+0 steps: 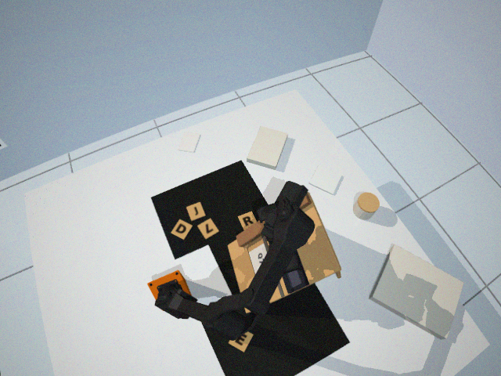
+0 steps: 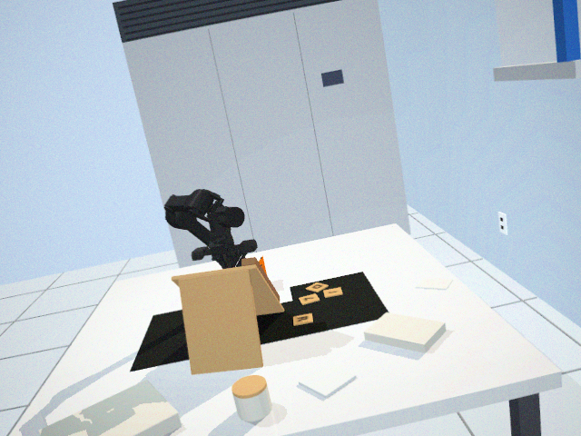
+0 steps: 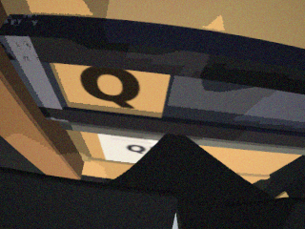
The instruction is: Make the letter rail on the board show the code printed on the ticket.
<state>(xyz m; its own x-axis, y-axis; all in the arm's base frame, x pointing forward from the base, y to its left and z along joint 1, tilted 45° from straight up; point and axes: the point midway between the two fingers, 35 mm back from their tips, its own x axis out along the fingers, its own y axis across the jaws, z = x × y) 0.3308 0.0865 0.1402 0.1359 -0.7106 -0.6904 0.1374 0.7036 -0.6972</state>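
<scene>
Right now my gripper tip is 4 cm past the white ticket, 2 cm to the right of it and 9 cm above it. Round my gripper tip: pale box (40 cm ahead, 30 cm to the right, 17 cm below); lidded jar (40 cm ahead, 5 cm to the left, 15 cm below); black mat (14 cm behind, 5 cm to the left, 18 cm below).
</scene>
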